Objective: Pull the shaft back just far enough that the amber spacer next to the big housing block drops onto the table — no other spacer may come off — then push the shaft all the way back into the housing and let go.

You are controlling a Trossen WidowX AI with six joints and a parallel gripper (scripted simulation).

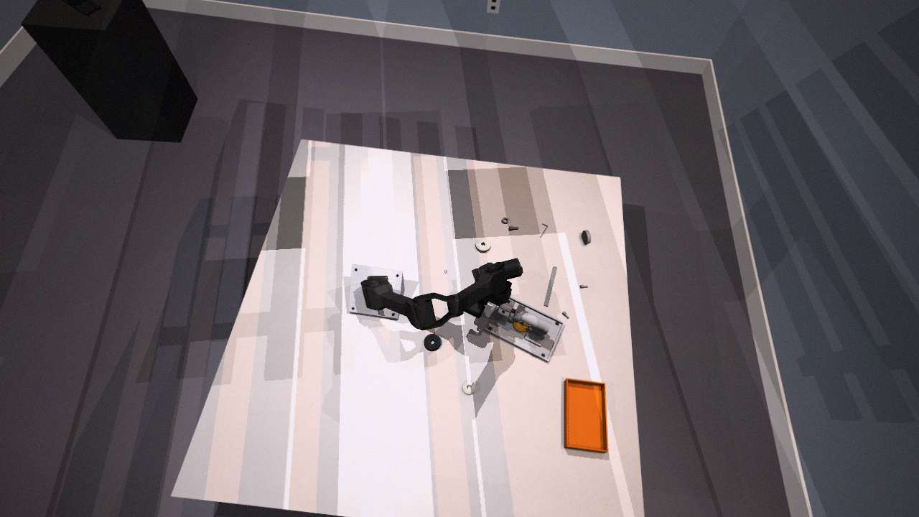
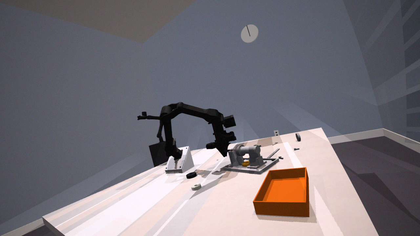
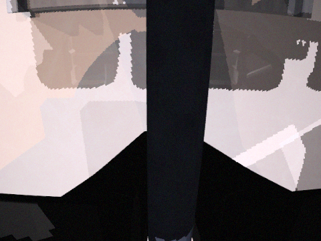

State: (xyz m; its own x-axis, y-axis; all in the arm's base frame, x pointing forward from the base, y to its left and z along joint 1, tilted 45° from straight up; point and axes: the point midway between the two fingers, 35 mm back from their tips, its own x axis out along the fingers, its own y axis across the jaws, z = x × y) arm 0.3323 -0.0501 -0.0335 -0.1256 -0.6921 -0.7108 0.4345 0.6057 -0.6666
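Now: gripper tip 60 mm short of the dark shaft, 30 mm to the left of it and 30 mm below it. Round my gripper tip: amber spacer (140 mm ahead, 70 mm to the right, 30 mm below); then black disc (160 mm behind, 140 mm to the right, 40 mm below); then grey shaft fixture (160 mm ahead, 80 mm to the right).
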